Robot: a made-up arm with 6 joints. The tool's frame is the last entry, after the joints.
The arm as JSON. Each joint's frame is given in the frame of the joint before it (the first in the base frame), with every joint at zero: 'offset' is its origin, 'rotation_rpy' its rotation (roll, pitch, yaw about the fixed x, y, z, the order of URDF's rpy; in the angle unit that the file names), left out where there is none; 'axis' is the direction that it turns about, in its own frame. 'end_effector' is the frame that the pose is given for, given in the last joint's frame.
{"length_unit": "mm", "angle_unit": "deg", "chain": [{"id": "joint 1", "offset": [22.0, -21.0, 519.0], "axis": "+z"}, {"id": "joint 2", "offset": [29.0, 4.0, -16.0], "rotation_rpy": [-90.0, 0.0, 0.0], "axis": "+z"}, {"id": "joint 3", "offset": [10.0, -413.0, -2.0], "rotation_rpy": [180.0, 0.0, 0.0], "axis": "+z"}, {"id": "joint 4", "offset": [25.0, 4.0, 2.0], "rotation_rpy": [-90.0, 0.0, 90.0], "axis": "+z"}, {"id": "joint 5", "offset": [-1.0, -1.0, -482.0], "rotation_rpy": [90.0, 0.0, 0.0], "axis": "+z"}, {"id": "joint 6", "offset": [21.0, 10.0, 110.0], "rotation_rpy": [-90.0, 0.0, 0.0], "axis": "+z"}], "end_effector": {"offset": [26.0, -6.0, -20.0], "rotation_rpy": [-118.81, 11.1, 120.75]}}
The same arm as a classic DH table. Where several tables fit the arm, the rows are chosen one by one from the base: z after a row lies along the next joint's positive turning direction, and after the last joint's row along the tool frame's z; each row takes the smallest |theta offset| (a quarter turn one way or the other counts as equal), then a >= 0, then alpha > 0; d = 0 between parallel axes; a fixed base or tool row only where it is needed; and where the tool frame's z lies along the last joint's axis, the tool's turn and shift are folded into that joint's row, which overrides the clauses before.
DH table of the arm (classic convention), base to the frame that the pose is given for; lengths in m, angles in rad. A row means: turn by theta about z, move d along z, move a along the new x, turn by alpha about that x. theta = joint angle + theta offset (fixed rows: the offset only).
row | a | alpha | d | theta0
base (fixed) | 0.0304 | 0 | 0 | -0.7621
joint 1 | 0.029 | -1.5708 | 0.503 | 0.7621
joint 2 | 0.4131 | 3.1416 | 0 | -1.5466
joint 3 | 0.004 | -1.5708 | 0 | 0.0242
joint 4 | -0.001 | 1.5708 | -0.507 | 0
joint 5 | 0.021 | -1.5708 | 0.111 | 0
joint 6 | 0.0204 | 2.0634 | -0.0192 | -0.9286
tool (fixed) | 0 | 0 | -0.0196 | -2.9213

